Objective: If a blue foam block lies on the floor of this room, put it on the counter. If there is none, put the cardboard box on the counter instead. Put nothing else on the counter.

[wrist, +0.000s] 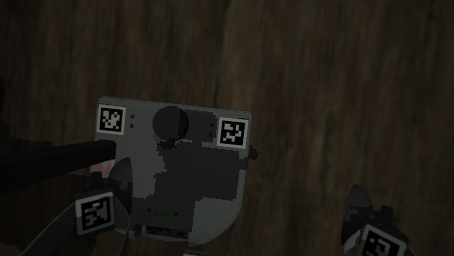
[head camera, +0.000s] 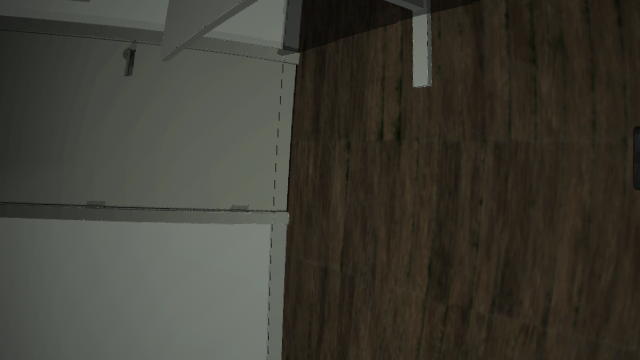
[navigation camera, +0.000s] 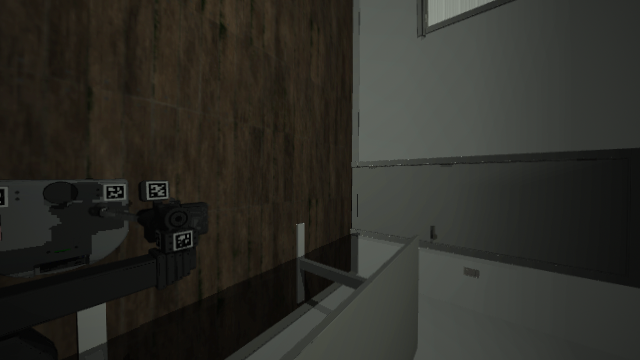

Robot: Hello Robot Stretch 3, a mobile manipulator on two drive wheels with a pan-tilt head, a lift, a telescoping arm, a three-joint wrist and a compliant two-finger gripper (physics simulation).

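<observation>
No blue foam block and no cardboard box shows in the three views. A pale, flat-topped table-like piece point(head camera: 192, 17) point(navigation camera: 382, 305) shows in part, at the top of the head view and the bottom of the navigation view; I cannot tell whether it is the counter. My gripper point(wrist: 236, 190) is open in the wrist view, its two fingers wide apart above my own base and the floor, with nothing between them. In the navigation view the wrist joints are beside the base, and the fingers cannot be made out.
Dark wooden floor point(head camera: 450, 200) point(navigation camera: 225, 125) point(wrist: 310, 65) runs beside a pale wall point(head camera: 125, 290) point(navigation camera: 475, 90) and a grey door point(head camera: 175, 135) point(navigation camera: 480, 200) with a handle. Pale floor-level bars point(head camera: 421, 55) point(navigation camera: 300, 240) extend from beneath the table-like piece. My base point(navigation camera: 30, 220) point(wrist: 220, 215) shows below the arm.
</observation>
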